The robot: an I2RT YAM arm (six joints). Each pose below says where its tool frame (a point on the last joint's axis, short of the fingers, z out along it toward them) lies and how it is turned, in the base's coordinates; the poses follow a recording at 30 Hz.
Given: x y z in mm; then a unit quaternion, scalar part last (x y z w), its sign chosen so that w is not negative.
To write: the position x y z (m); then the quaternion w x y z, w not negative. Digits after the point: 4 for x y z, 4 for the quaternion.
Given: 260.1 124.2 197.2 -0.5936 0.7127 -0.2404 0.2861
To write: 0.2601 0.1242 0.1972 0.2861 -0.5936 0.7127 -0.2404
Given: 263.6 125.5 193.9 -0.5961 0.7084 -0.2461 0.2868
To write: 0.2636 0.1255 0.1939 0.2868 -0.5961 0.7084 -0.2461
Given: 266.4 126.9 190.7 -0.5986 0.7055 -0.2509 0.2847
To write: 0.2664 0.1269 0.1907 0.2847 -0.5986 0.7055 -0.2509
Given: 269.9 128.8 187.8 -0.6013 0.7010 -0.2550 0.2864
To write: 0.2699 0.1288 0.1878 0.2864 -0.6013 0.7010 -0.2550
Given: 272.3 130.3 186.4 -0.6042 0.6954 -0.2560 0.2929
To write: 0.2723 0.1303 0.1864 0.2929 -0.6042 0.6954 -0.2560
